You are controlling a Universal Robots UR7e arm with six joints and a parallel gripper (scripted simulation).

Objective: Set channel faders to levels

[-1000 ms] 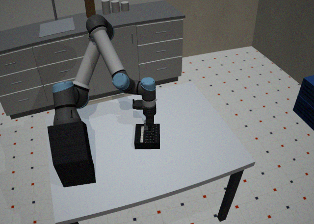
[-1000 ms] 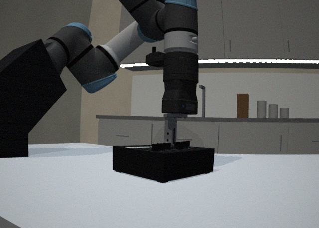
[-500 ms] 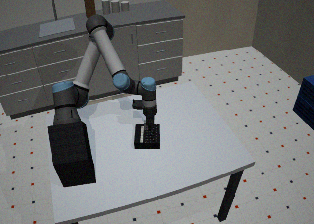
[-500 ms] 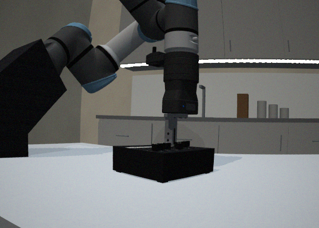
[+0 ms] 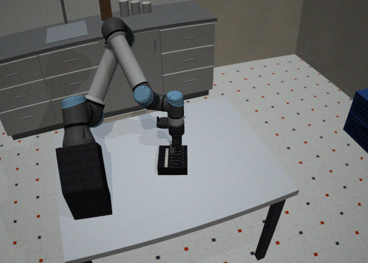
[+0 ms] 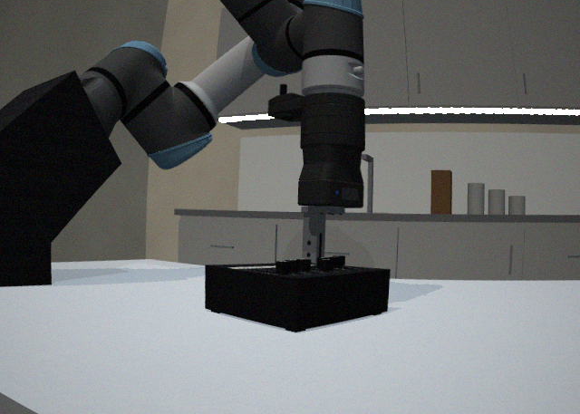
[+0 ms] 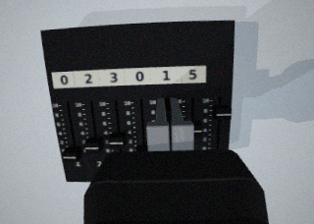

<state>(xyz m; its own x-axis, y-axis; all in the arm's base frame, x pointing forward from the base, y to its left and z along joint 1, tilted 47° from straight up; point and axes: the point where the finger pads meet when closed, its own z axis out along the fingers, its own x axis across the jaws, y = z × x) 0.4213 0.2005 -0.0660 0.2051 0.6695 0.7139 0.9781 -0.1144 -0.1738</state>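
The channel 6 cap is 2 cm to the left of my hand, 2 cm ahead of it and 1 cm below it. Round my hand: channel 3 cap: 5 cm to the right, 2 cm ahead, 1 cm below; then channel 4 cap: 3 cm to the right, 3 cm ahead, 1 cm below; then master fader cap: 4 cm to the left, 1 cm below, 1 cm ahead.
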